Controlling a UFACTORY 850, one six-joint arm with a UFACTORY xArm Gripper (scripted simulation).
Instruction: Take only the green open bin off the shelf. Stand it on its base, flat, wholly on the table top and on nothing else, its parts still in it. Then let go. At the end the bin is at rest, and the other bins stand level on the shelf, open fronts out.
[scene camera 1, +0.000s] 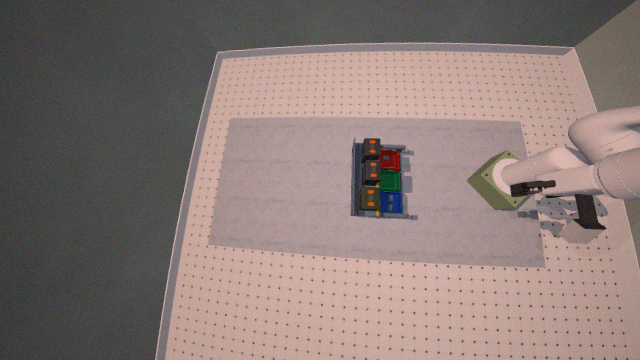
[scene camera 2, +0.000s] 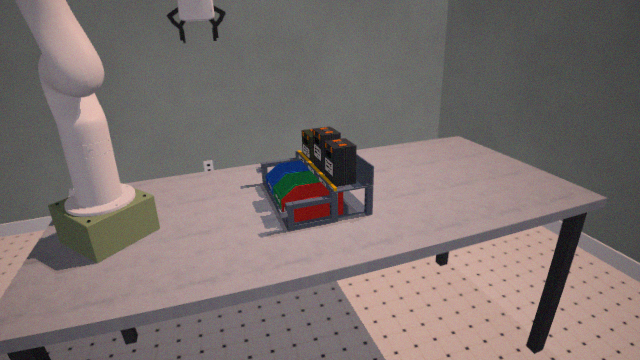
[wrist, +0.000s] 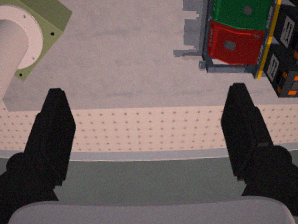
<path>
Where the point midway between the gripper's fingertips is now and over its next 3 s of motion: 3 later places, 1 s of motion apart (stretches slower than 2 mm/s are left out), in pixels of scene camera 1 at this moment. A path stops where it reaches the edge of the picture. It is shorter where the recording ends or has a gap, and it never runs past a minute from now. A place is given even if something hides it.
My gripper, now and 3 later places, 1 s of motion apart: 528, 191; 501, 174; 467, 152; 452, 143
</path>
